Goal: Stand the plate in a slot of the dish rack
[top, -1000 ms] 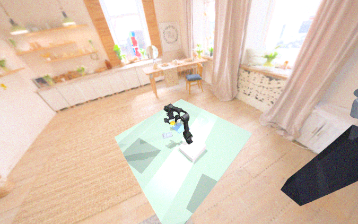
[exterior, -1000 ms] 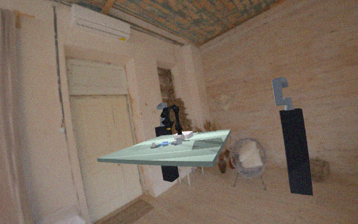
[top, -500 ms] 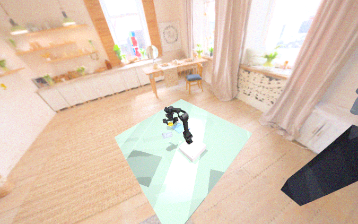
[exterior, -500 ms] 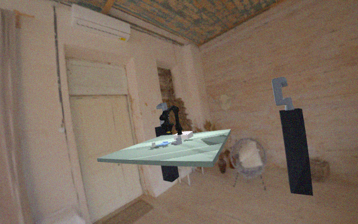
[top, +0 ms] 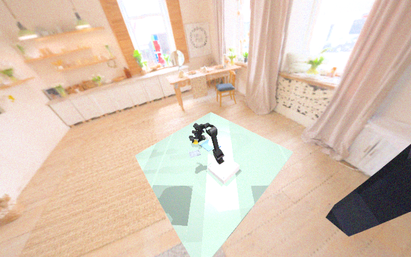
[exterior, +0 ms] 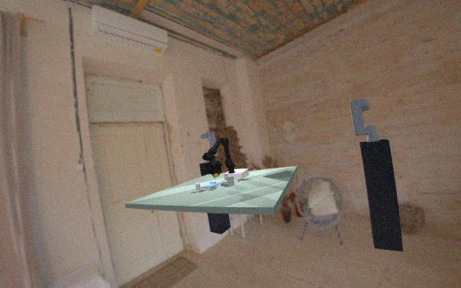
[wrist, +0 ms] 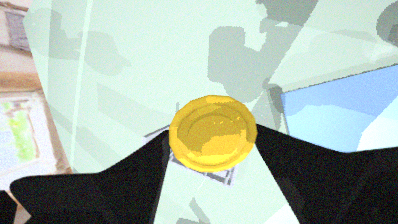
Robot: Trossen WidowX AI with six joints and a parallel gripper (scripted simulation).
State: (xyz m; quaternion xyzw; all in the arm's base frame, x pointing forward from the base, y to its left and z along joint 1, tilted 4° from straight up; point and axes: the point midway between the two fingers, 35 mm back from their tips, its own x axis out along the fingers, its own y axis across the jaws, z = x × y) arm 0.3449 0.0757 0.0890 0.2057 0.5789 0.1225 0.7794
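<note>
The grey dish rack lies 7 cm behind my gripper tip, 5 cm to the left of it and 8 cm below it. The rest, counted from my gripper tip: white cup 7 cm ahead, 20 cm to the right, 8 cm below; then flat blue mat 5 cm behind, 14 cm to the right, 10 cm below.
</note>
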